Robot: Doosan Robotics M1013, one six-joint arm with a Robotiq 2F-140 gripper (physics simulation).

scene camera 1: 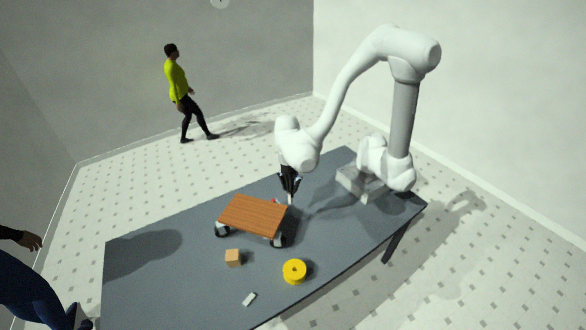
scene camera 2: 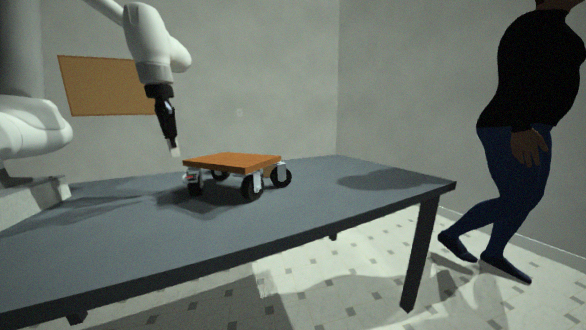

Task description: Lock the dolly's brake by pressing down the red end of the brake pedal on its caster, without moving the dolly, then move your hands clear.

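Places are measured from the arm's base along level axes (x left, y back, z up), in metres.
Pixels of known places: gripper, fingertip midpoint: [scene camera 1: 290, 202] [scene camera 2: 175, 156]; arm's base, link origin: [scene camera 1: 366, 172].
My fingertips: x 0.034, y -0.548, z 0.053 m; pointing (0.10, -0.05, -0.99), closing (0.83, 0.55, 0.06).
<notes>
Ahead of a thing's pixels: the offset from my fingertips to its top centre. "spot": to the spot under its first point. Level surfaces: height alone.
The dolly @(spot: dx -0.019, dy -0.196, dz -0.017 m) [scene camera 1: 253, 215] [scene camera 2: 232, 161], with an orange-brown wooden deck and black wheels, stands on the grey table. The red end of the brake pedal @(dx -0.104, dy -0.061, dz -0.050 m) [scene camera 1: 273, 200] [scene camera 2: 190, 176] shows at the dolly's edge nearest the robot base, by a caster @(dx -0.042, dy -0.059, dz -0.061 m) [scene camera 2: 195, 185]. In the scene camera 1 view the deck hides most of that caster. My gripper [scene camera 1: 289, 200] [scene camera 2: 174, 151] is shut and empty and points down. Its pale fingertips are beside that deck corner, a little above deck height, apart from the pedal. Whether the pedal is tilted down is too small to tell.
On the table @(dz -0.141 m) [scene camera 1: 160, 280] [scene camera 2: 300, 210] are a wooden cube @(dx +0.105, dy -0.359, dz -0.081 m) [scene camera 1: 233, 257], a yellow spool @(dx +0.292, dy -0.130, dz -0.085 m) [scene camera 1: 294, 271] and a small white block @(dx +0.314, dy -0.358, dz -0.129 m) [scene camera 1: 249, 299]. A person in yellow [scene camera 1: 176, 82] is behind the table; another in dark clothes [scene camera 1: 30, 290] [scene camera 2: 535, 75] is past its far end.
</notes>
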